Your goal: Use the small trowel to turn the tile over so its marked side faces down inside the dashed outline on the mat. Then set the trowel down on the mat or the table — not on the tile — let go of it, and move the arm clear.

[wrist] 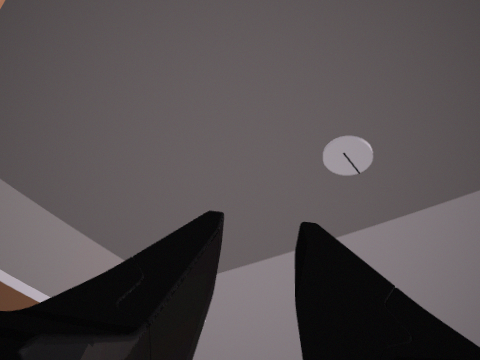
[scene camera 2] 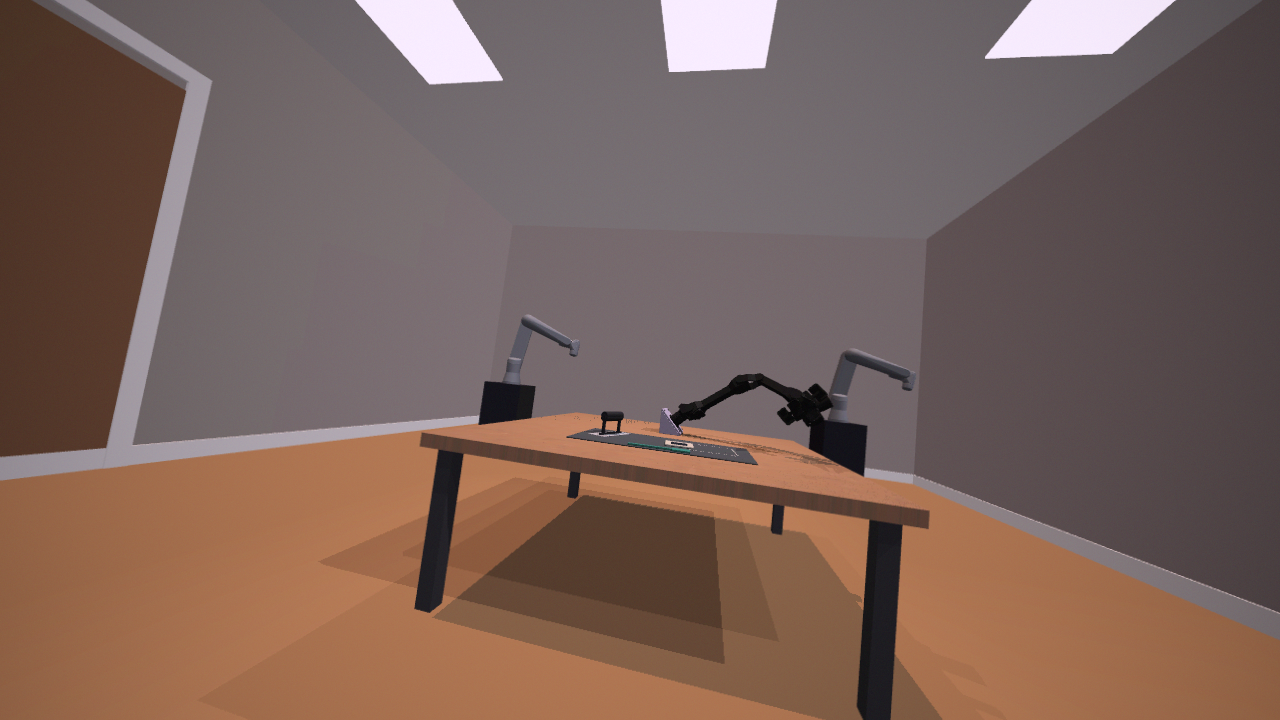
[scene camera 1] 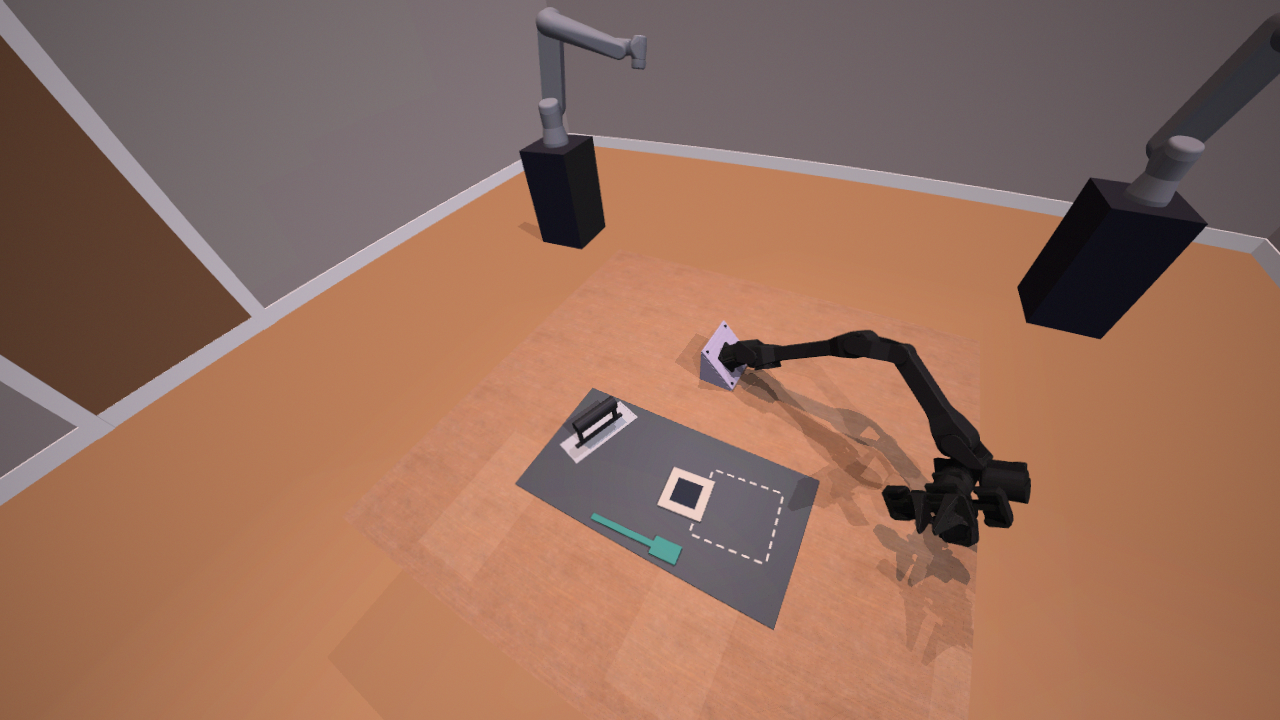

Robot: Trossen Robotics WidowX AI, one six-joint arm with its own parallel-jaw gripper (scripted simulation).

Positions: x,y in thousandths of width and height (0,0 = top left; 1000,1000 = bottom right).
Labels:
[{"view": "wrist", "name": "my gripper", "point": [543,646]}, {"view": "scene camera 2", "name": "my gripper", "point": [625,553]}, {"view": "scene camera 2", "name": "mat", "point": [581,634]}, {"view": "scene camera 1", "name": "my gripper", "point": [724,740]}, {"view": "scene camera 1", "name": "tile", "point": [536,685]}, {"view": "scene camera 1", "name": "teal trowel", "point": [521,766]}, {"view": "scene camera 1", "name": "wedge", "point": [467,592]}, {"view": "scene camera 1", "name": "mat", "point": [486,667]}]

